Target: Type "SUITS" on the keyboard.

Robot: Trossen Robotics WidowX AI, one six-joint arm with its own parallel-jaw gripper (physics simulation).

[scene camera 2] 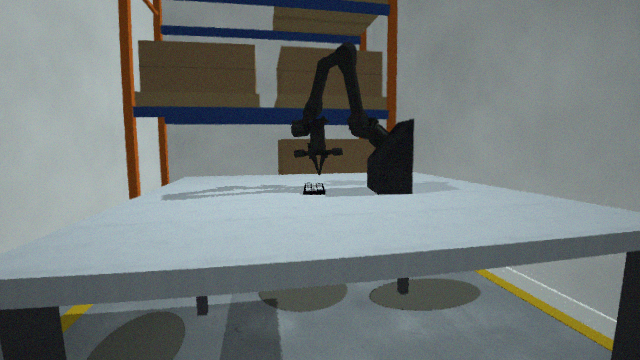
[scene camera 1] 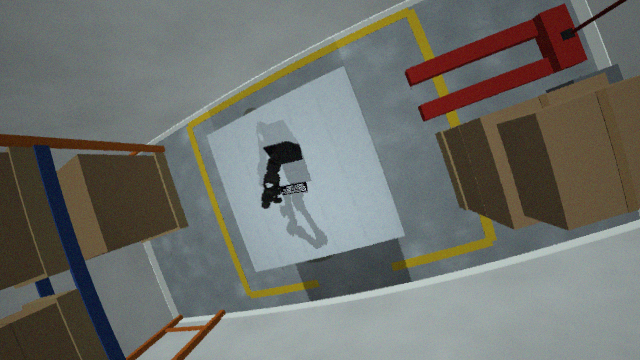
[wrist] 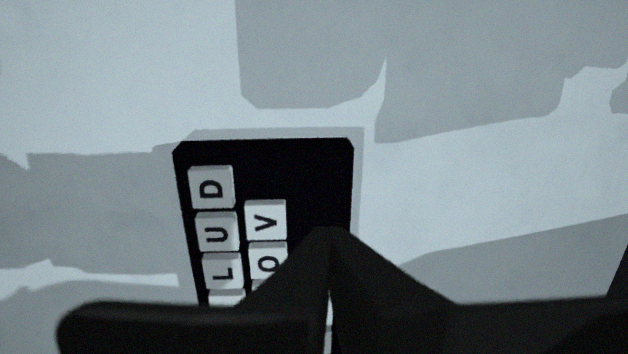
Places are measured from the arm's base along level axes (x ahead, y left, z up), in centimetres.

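Where they show: gripper, fingertip midpoint: (scene camera 2: 319,174) (scene camera 1: 281,188) (wrist: 327,239); arm's base, origin of the base link: (scene camera 2: 384,141) (scene camera 1: 275,155).
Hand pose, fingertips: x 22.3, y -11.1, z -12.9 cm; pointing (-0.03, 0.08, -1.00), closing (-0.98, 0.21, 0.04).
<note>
Each offset is from my fingertips to the top centre of the thing. Level surfaces: height alone.
A small black keyboard @[dx +3.7, dy +8.2, dz -3.0 cm] (scene camera 1: 296,188) (scene camera 2: 314,189) (wrist: 295,170) with pale letter keys lies flat on the table. In the wrist view the D key @[dx +4.1, dy -1.2, dz -3.0 cm] (wrist: 211,187), U key @[dx +4.4, dy +0.8, dz -3.0 cm] (wrist: 217,232) and L key @[dx +4.8, dy +2.8, dz -3.0 cm] (wrist: 223,271) stand in one row, with the V key @[dx +2.3, dy +0.7, dz -3.0 cm] (wrist: 265,220) and O key @[dx +2.7, dy +2.7, dz -3.0 cm] (wrist: 268,257) beside them. No S, I or T can be read; the fingers cover part of the keys. My gripper (scene camera 2: 319,173) (wrist: 327,239) is shut and empty, pointing down. In scene camera 2 its tips are a little above the keyboard, apart from it.
The white table @[dz -4.6 cm] (scene camera 1: 350,150) (scene camera 2: 200,230) bears the black arm base (scene camera 1: 285,151) (scene camera 2: 392,165) near the keyboard. Arm shadows fall on the table top. Away from the table are a shelf rack (scene camera 2: 129,100) with cardboard boxes (scene camera 2: 197,70) and a red pallet jack (scene camera 1: 565,45).
</note>
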